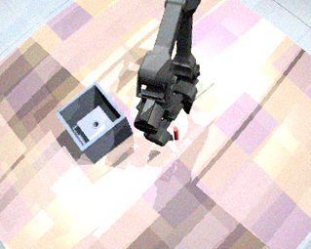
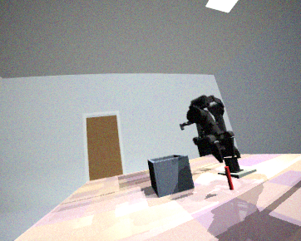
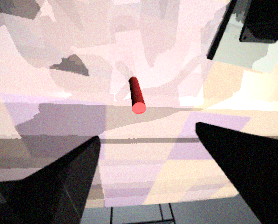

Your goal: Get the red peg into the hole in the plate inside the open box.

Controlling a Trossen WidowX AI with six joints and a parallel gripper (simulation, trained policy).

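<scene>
The red peg lies 1 cm ahead of my gripper tip, 1 cm to the right of it and 6 cm below it. Also, from my gripper tip: pale plate (13 cm ahead, 23 cm to the right, 6 cm below).
</scene>
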